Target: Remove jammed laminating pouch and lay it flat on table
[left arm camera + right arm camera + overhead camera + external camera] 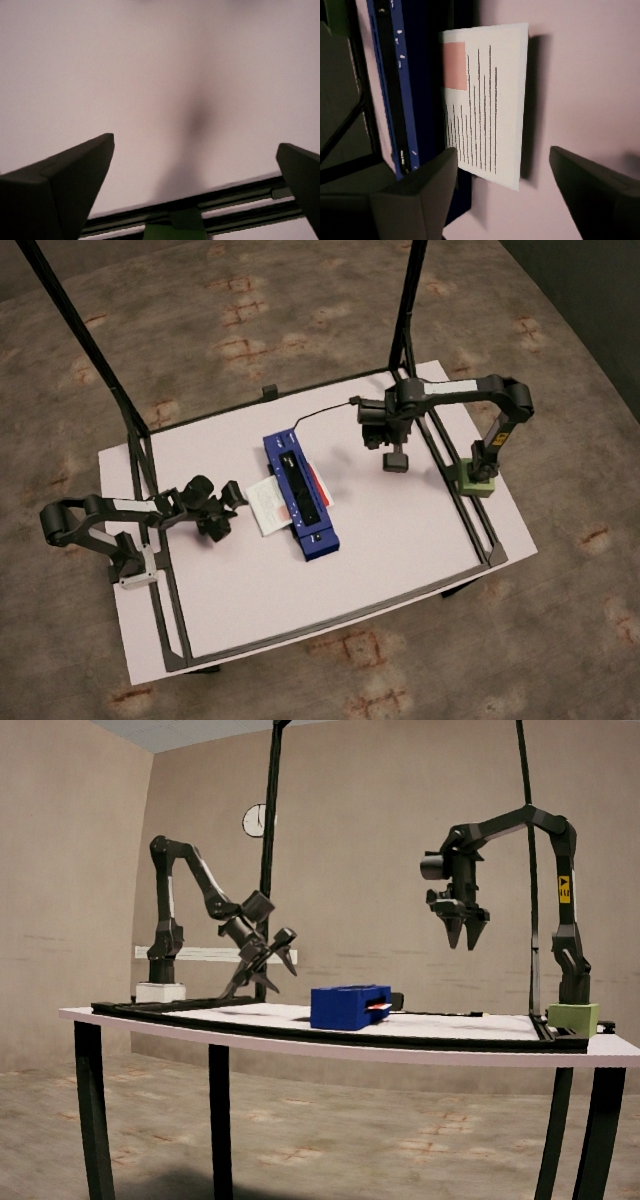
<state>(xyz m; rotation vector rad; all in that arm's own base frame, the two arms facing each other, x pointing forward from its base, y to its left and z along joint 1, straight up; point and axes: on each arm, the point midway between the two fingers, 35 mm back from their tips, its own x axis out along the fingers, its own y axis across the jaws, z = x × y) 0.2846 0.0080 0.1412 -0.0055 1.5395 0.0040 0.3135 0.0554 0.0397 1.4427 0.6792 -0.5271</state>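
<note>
My left hand is 14 cm short of the release key, 23 cm to the left of it and 13 cm above it. The rest, counted from my left hand: plug (29 cm behind, 3 cm to the left, 20 cm below).
</note>
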